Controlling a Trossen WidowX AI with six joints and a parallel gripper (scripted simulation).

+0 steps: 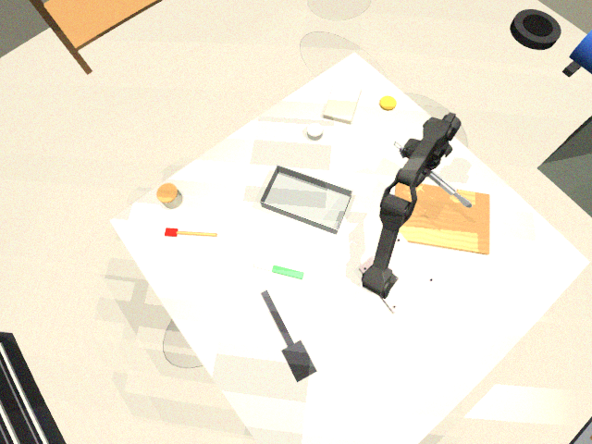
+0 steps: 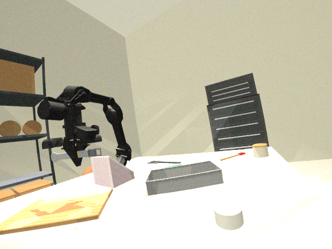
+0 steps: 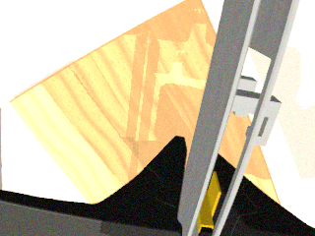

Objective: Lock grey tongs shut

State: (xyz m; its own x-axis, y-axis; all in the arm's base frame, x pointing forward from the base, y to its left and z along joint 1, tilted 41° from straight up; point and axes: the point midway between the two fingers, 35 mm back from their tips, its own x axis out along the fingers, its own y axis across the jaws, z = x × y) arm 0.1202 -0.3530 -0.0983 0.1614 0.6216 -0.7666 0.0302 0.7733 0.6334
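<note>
Now: the wooden board 160 mm below my gripper tip, 140 mm behind it and 10 mm to the right of it. From my gripper tip the other things lie so: yellow disc (330 mm ahead, 280 mm to the right, 160 mm below); then grey roasting tin (290 mm to the left, 260 mm ahead, 140 mm below); then cream slab (470 mm ahead, 160 mm below, 140 mm to the right).
</note>
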